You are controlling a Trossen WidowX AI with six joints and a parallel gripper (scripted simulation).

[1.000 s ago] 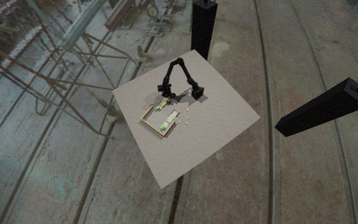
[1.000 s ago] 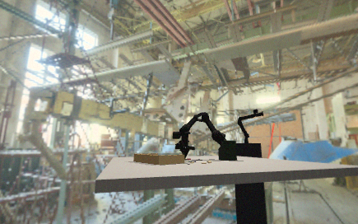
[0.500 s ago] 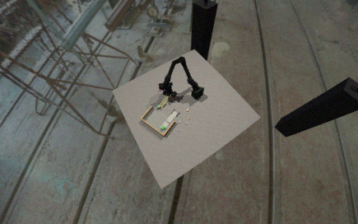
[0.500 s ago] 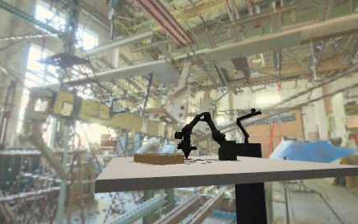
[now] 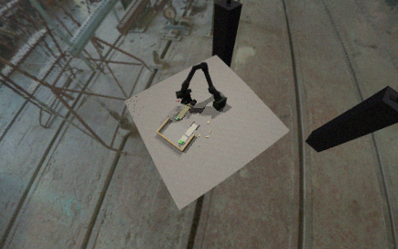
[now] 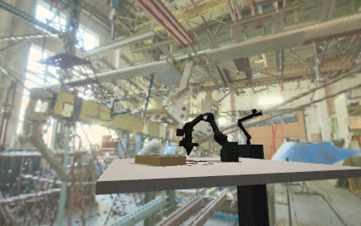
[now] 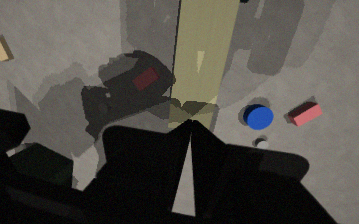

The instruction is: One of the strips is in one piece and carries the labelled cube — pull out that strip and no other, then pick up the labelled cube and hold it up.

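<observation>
Right now my gripper tip is 80 mm to the left of the blue disc, 30 mm above it and 20 mm short of it.
</observation>
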